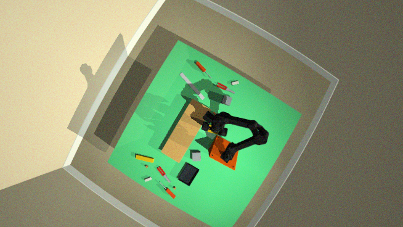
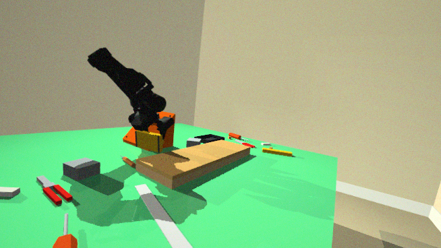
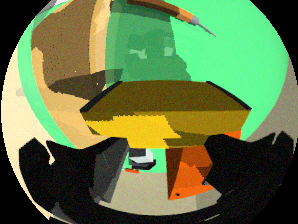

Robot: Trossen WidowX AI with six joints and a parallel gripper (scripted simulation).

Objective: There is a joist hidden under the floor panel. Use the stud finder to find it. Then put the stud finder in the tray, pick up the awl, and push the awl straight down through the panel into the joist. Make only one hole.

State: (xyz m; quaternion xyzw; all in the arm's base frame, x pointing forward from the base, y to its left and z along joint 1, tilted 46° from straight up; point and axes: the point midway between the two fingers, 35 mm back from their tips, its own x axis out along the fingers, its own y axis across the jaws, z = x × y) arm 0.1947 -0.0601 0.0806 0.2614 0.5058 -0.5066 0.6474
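The yellow stud finder lies 1 cm to the right of my gripper tip and 1 cm behind it. The rest, counted from my gripper tip: awl 13 cm to the right, 7 cm below, 2 cm ahead; then white ruler 37 cm ahead, 20 cm to the right, 8 cm below; then dark tray 42 cm to the left, 8 cm behind, 6 cm below.
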